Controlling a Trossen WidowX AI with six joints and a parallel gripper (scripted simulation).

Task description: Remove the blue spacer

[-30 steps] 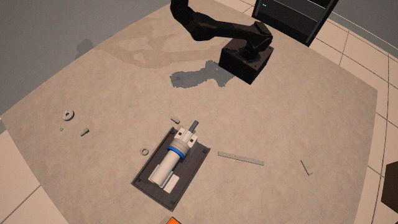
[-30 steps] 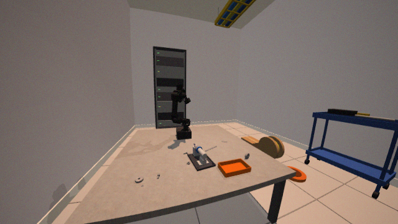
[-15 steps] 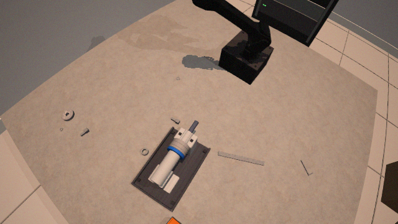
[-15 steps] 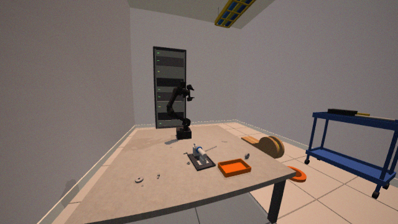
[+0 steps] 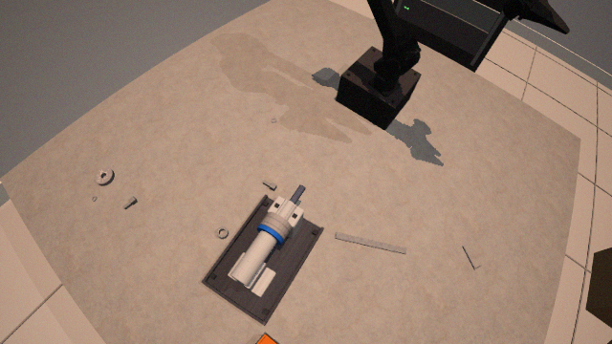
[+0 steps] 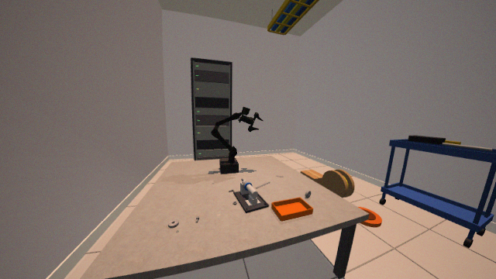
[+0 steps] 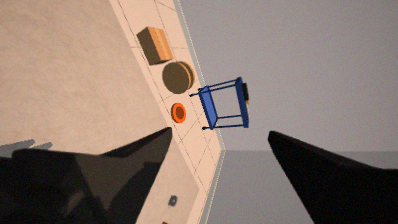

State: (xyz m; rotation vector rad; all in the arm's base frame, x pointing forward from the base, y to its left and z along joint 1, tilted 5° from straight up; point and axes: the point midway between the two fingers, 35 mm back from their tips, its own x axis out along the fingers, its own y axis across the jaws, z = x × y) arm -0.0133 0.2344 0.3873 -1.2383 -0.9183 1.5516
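My gripper tip is now 430 mm short of the dark grey shaft, 190 mm to the left of it and 380 mm above it. From my gripper tip the other things lie so: grey strip: 300 mm ahead, 40 mm to the right, 460 mm below; then blue spacer: 470 mm ahead, 180 mm to the right, 380 mm below; then orange tray: 630 mm ahead, 50 mm to the left, 450 mm below.
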